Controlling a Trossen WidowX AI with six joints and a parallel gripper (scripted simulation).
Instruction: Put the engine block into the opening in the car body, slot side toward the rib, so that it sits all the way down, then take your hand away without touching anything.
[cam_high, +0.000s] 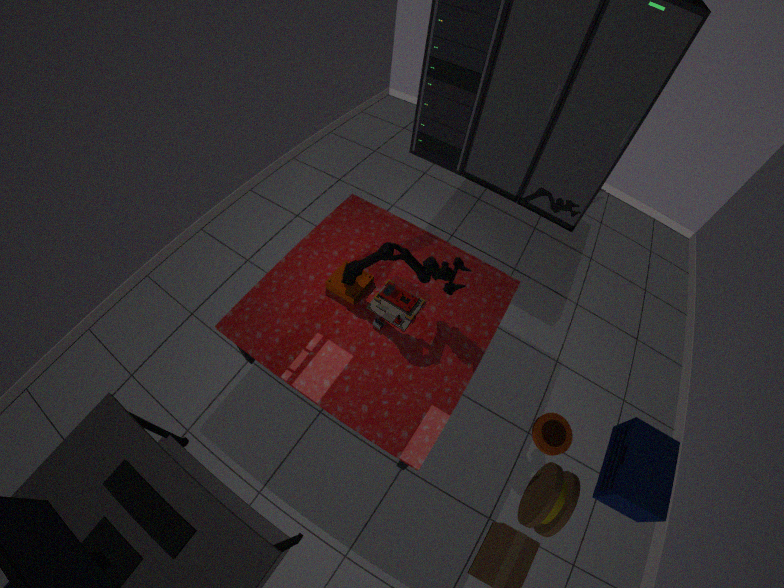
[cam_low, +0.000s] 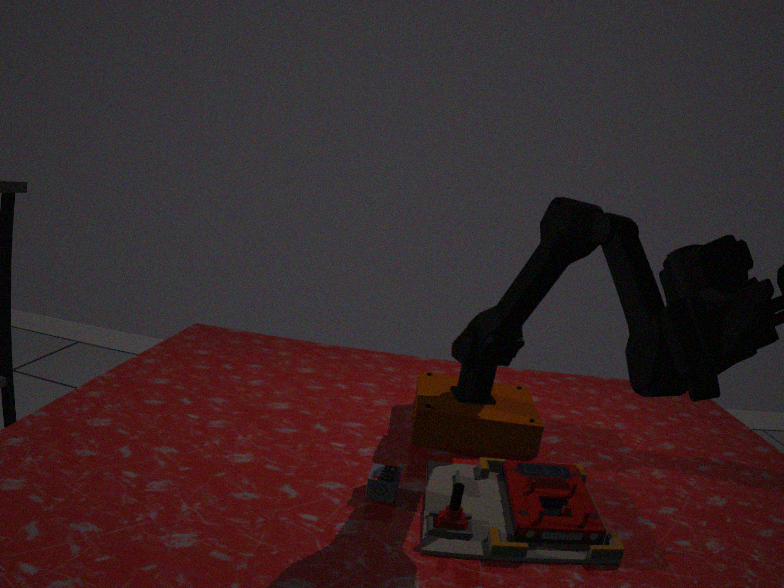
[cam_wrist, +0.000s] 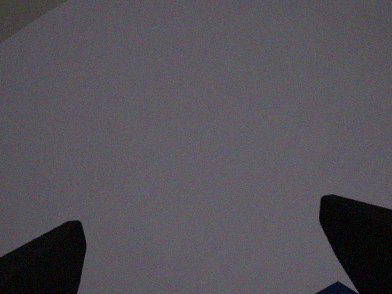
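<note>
Right now the engine block is 350 mm behind my gripper tip, 230 mm to the right of it and 340 mm below it. The rest, counted from my gripper tip: grey base plate (300 mm behind, 60 mm to the right, 340 mm below).
</note>
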